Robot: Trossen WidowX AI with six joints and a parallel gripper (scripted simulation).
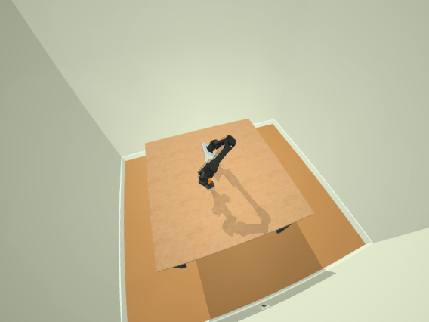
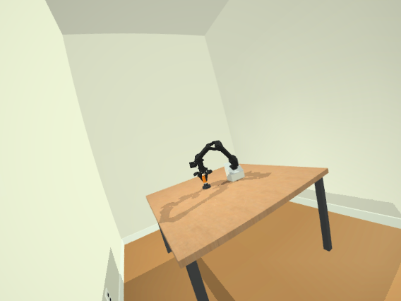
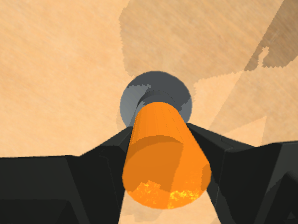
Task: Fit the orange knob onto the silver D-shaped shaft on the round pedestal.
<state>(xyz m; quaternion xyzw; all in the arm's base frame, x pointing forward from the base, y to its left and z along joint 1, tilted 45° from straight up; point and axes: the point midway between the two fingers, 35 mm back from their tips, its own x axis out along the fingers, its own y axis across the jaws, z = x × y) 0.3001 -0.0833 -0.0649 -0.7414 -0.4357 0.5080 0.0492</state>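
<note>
Now: gripper tip 40 mm above the pedestal. Also, from my gripper tip: orange knob 30 mm above.
</note>
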